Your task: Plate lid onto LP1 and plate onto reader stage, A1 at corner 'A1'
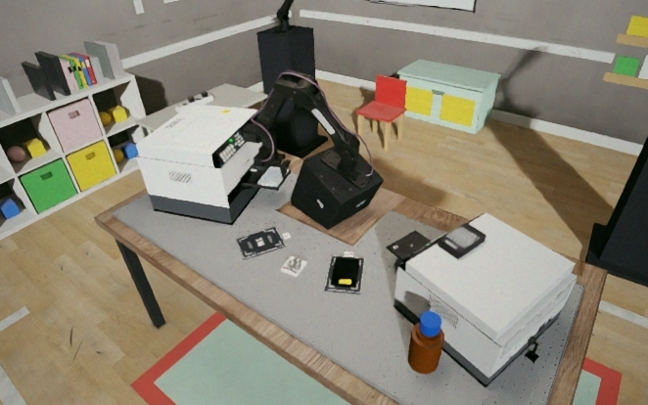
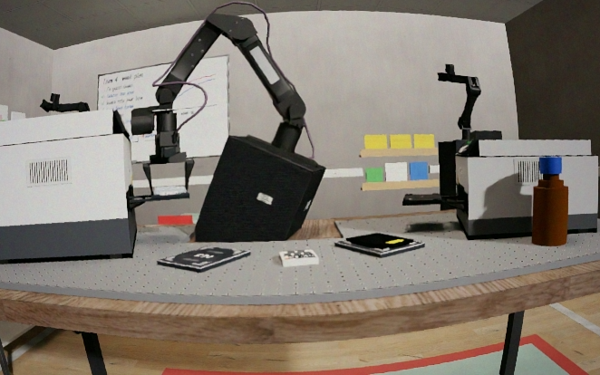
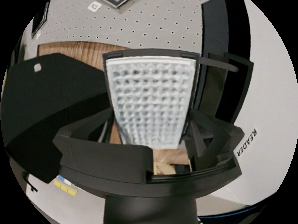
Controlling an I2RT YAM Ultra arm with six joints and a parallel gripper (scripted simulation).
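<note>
Now: the white well plate right at my hand. The rest, counted from my hand: black lid: 480 mm to the left, 210 mm ahead, 120 mm below; then capped bottle: 840 mm to the left, 380 mm ahead, 20 mm below.
</note>
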